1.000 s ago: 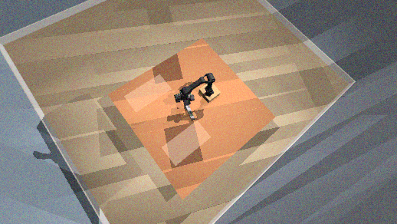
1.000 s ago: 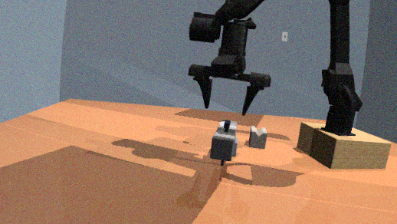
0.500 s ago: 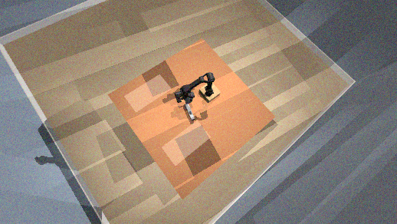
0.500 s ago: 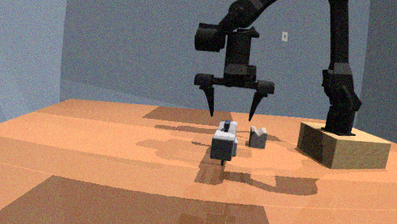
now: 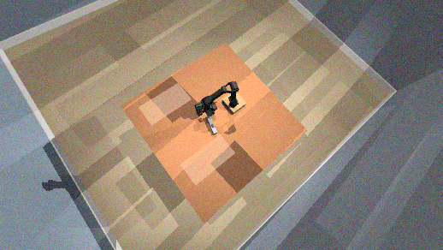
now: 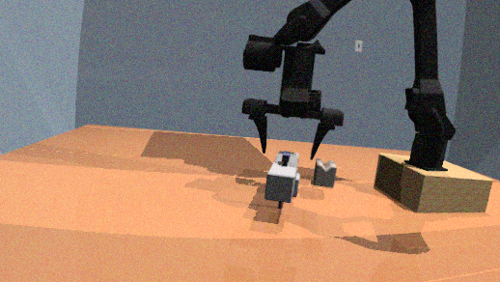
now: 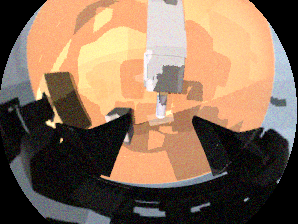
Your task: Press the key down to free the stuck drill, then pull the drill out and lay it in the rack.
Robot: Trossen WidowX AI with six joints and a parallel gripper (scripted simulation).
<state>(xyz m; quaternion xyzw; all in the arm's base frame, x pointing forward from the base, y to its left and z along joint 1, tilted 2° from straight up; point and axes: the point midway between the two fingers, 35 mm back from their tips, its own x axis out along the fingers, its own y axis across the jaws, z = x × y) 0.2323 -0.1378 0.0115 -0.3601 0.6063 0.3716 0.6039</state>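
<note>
Now: gripper tip 30 mm short of the tan drill and 60 mm to the right of it. Round my gripper tip: grey notched rack 90 mm behind, 30 mm below; dark blue key 70 mm ahead, 130 mm to the left.
</note>
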